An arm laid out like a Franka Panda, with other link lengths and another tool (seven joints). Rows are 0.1 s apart.
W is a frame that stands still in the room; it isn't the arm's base.
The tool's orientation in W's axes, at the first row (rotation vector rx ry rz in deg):
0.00, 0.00, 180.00
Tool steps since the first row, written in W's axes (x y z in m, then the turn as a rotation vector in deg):
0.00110, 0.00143, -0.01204, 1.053, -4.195, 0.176
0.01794, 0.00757, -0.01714, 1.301, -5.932, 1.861
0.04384, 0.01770, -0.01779, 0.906, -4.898, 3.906
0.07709, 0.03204, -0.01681, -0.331, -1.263, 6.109
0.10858, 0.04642, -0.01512, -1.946, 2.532, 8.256
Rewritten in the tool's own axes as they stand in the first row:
-0.00110, -0.00143, -0.01204, -1.053, 4.195, 0.176
-0.01794, -0.00757, -0.01714, -1.301, 5.932, 1.861
-0.04384, -0.01770, -0.01779, -0.906, 4.898, 3.906
-0.07709, -0.03204, -0.01681, 0.331, 1.263, 6.109
-0.10858, -0.04642, -0.01512, 1.946, -2.532, 8.256

